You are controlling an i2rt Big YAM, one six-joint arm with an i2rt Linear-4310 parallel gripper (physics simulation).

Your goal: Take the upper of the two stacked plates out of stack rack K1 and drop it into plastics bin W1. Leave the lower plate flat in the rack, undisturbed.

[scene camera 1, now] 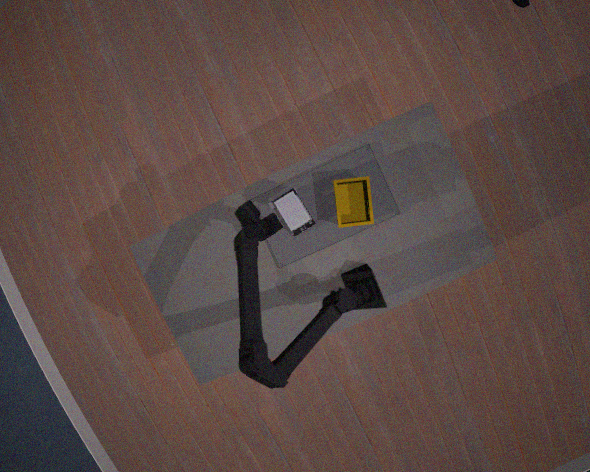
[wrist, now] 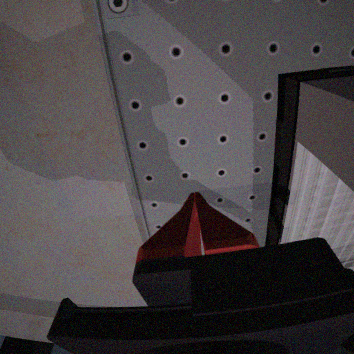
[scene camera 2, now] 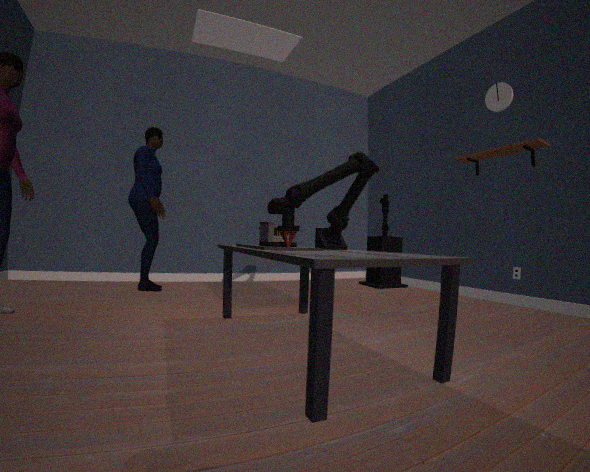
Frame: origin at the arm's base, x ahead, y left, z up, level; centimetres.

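Seen in the pictures: gripper, fingertip midpoint: point(wrist: 195, 198); arm's base at its link origin: point(scene camera 1: 362, 290) point(scene camera 2: 331, 237).
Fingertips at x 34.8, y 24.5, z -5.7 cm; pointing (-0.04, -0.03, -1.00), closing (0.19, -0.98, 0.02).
Offsets run from my fingertips to a thing's top centre. "spot": to the spot under its first point. Level surfaces: height alone.
My gripper point(scene camera 2: 288, 244) point(wrist: 195, 198) is shut and empty, its red fingertips together. It points down low over the board beside the rack, left of it in the wrist view; the arm hides the fingers in scene camera 1. The stack rack K1 {dx +2.2, dy -10.3, dz +11.9 cm} point(scene camera 1: 303, 229) point(wrist: 285, 160) is a dark open-topped frame. A white plate surface {spot: dx +2.4, dy -10.4, dz +4.1 cm} point(scene camera 1: 293, 211) point(wrist: 320, 210) shows inside it, lying apart from the fingers; whether a second plate is under it cannot be told. The yellow bin W1 {dx -2.1, dy -32.2, dz +9.9 cm} point(scene camera 1: 337, 205) stands right of the rack in scene camera 1; its inside looks empty.
Rack and bin stand on a grey perforated board {dx +0.1, dy -21.9, dz +0.0 cm} point(scene camera 1: 282, 259) point(wrist: 202, 120) on the table {dz -1.4 cm} point(scene camera 1: 425, 280) point(scene camera 2: 380, 258). The arm's base point(scene camera 1: 364, 287) point(scene camera 2: 330, 239) is on the table near one long edge. A person in blue point(scene camera 2: 147, 175) and one in pink point(scene camera 2: 7, 130) stand beyond the table.
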